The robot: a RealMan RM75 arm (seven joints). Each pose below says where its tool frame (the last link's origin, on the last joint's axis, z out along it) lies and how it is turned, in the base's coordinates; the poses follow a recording.
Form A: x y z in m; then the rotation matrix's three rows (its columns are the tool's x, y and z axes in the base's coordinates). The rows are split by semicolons.
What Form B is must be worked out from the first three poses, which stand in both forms.
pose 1, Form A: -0.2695 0.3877 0.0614; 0.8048 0.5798 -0.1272; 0.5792 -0.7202 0.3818; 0.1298 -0.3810 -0.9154
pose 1, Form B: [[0.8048 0.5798 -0.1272 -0.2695], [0.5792 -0.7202 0.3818 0.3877], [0.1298 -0.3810 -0.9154 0.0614], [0 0 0 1]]
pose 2, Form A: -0.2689 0.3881 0.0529; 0.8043 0.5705 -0.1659; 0.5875 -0.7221 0.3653; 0.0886 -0.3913 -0.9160
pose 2, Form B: [[0.8043 0.5705 -0.1659 -0.2689], [0.5875 -0.7221 0.3653 0.3881], [0.0886 -0.3913 -0.9160 0.0529], [0 0 0 1]]
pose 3, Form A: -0.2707 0.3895 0.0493; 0.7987 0.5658 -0.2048; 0.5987 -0.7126 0.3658; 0.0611 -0.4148 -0.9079
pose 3, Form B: [[0.7987 0.5658 -0.2048 -0.2707], [0.5987 -0.7126 0.3658 0.3895], [0.0611 -0.4148 -0.9079 0.0493], [0 0 0 1]]
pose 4, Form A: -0.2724 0.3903 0.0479; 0.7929 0.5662 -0.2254; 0.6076 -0.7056 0.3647; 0.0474 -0.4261 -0.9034
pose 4, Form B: [[0.7929 0.5662 -0.2254 -0.2724], [0.6076 -0.7056 0.3647 0.3903], [0.0474 -0.4261 -0.9034 0.0479], [0 0 0 1]]
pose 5, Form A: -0.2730 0.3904 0.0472; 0.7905 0.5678 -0.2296; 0.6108 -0.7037 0.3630; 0.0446 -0.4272 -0.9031
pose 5, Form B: [[0.7905 0.5678 -0.2296 -0.2730], [0.6108 -0.7037 0.3630 0.3904], [0.0446 -0.4272 -0.9031 0.0472], [0 0 0 1]]
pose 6, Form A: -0.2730 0.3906 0.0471; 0.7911 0.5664 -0.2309; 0.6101 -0.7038 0.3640; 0.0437 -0.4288 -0.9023
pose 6, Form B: [[0.7911 0.5664 -0.2309 -0.2730], [0.6101 -0.7038 0.3640 0.3906], [0.0437 -0.4288 -0.9023 0.0471], [0 0 0 1]]
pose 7, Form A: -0.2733 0.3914 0.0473; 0.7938 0.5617 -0.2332; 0.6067 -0.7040 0.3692; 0.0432 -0.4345 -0.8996
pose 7, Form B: [[0.7938 0.5617 -0.2332 -0.2733], [0.6067 -0.7040 0.3692 0.3914], [0.0432 -0.4345 -0.8996 0.0473], [0 0 0 1]]
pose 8, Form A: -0.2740 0.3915 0.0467; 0.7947 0.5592 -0.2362; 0.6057 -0.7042 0.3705; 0.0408 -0.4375 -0.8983
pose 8, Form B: [[0.7947 0.5592 -0.2362 -0.2740], [0.6057 -0.7042 0.3705 0.3915], [0.0408 -0.4375 -0.8983 0.0467], [0 0 0 1]]
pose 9, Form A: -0.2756 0.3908 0.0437; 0.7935 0.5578 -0.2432; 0.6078 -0.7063 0.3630; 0.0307 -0.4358 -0.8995
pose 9, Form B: [[0.7935 0.5578 -0.2432 -0.2756], [0.6078 -0.7063 0.3630 0.3908], [0.0307 -0.4358 -0.8995 0.0437], [0 0 0 1]]
